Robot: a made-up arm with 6 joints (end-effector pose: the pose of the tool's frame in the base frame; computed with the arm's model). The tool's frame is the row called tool.
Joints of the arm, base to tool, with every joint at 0 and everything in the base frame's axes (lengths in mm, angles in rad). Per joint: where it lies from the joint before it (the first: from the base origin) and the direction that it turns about. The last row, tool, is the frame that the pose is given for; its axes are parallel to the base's.
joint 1: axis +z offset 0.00 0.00 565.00
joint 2: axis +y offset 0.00 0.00 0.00
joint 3: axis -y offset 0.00 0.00 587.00
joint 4: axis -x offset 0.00 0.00 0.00
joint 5: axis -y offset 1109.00 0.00 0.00
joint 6: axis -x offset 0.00 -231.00 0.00
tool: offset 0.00 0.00 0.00
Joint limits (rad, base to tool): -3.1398..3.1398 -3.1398..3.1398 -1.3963..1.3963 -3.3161..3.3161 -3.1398..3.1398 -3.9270..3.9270
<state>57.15 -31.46 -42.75 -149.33 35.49 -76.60</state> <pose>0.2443 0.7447 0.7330 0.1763 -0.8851 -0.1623 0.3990</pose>
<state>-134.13 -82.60 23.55 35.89 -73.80 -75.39</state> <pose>0.5763 0.8629 1.6682 0.2065 -0.1490 -0.6696 -0.6978</pose>
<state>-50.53 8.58 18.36 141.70 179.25 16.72</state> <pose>0.8749 -0.7773 1.4749 0.3424 -0.2706 -0.3813 0.8149</pose>
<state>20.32 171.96 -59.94 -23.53 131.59 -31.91</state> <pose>-0.4231 -0.3825 0.9134 0.6842 -0.1509 0.7089 -0.0812</pose>
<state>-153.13 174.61 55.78 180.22 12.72 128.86</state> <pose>0.5329 0.0111 -0.9905 0.2954 -0.8417 -0.0200 0.4516</pose>
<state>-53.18 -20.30 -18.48 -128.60 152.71 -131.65</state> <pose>0.6610 -0.6425 0.9703 0.1369 0.2728 0.9470 -0.1006</pose>
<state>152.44 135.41 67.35 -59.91 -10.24 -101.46</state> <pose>-0.5147 0.3993 -0.9564 0.5804 0.0350 0.8119 -0.0529</pose>
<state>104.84 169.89 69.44 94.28 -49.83 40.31</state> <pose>-0.0496 0.1197 -1.1453 0.4520 0.8196 0.2301 -0.2664</pose>
